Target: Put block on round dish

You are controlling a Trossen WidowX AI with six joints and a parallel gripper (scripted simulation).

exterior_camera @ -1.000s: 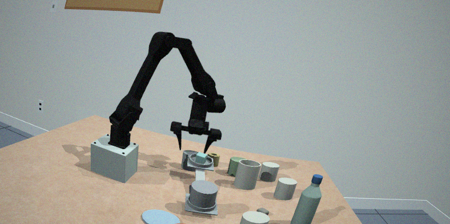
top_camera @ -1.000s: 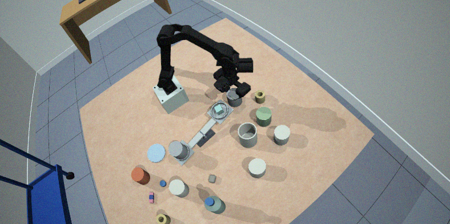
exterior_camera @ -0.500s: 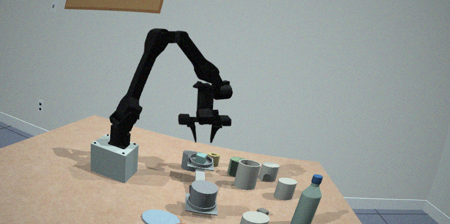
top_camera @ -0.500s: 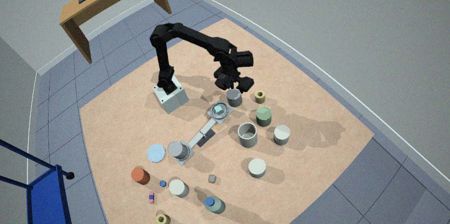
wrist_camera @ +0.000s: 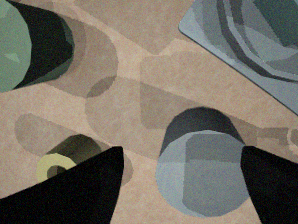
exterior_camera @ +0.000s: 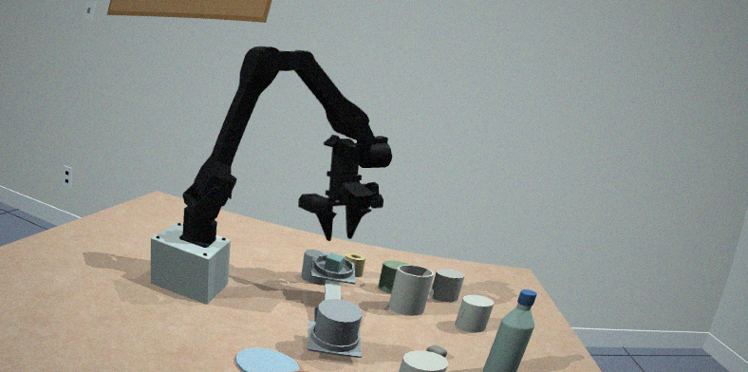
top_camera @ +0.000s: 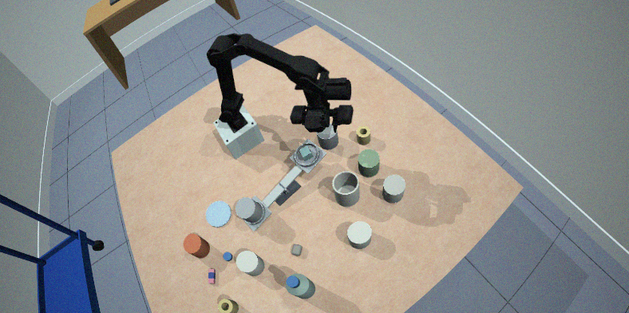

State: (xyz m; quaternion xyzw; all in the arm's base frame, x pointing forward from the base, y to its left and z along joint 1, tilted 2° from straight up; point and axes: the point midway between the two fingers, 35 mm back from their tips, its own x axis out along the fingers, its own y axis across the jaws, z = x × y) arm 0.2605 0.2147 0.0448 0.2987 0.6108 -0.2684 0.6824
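Now: the teal block 90 mm to the right of my gripper tip and 30 mm below it. Round my gripper tip: balance beam: 20 mm ahead, 210 mm to the right, 80 mm below; light blue round dish: 50 mm behind, 460 mm to the right, 110 mm below; green cylinder: 160 mm ahead, 50 mm to the left, 80 mm below.
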